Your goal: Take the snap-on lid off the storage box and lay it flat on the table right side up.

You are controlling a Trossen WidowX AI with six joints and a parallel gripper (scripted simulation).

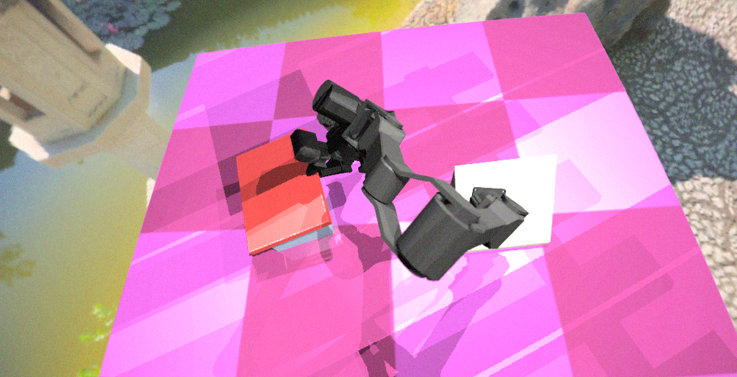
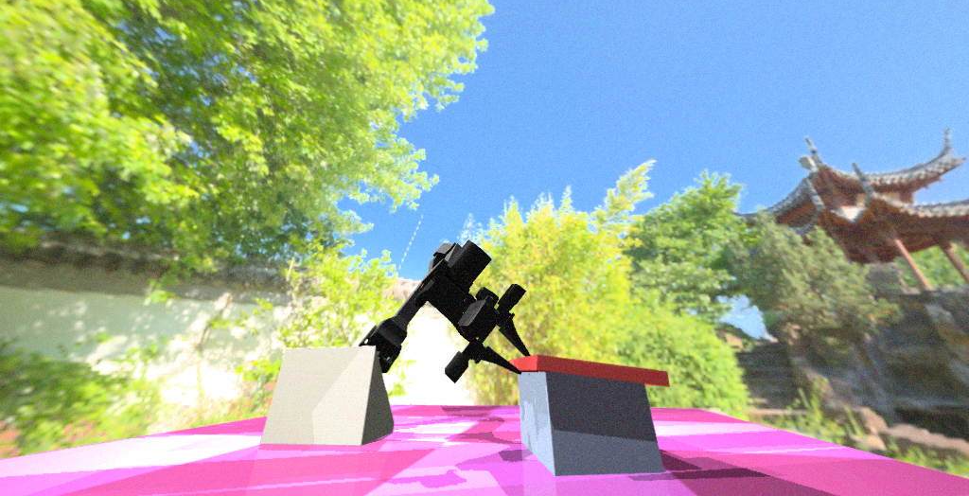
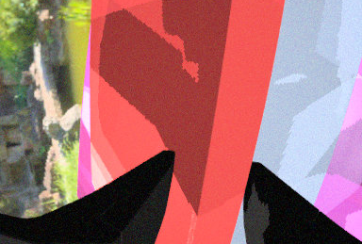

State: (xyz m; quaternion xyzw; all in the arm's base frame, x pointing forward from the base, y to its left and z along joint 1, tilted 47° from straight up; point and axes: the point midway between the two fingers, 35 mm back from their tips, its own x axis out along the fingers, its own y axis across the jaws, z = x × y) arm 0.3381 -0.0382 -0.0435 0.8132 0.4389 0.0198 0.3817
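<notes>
The lid is 70 mm ahead of my gripper tip and 30 mm to the left of it. Also, from my gripper tip: grey storage box: 70 mm ahead, 60 mm below, 30 mm to the left.
</notes>
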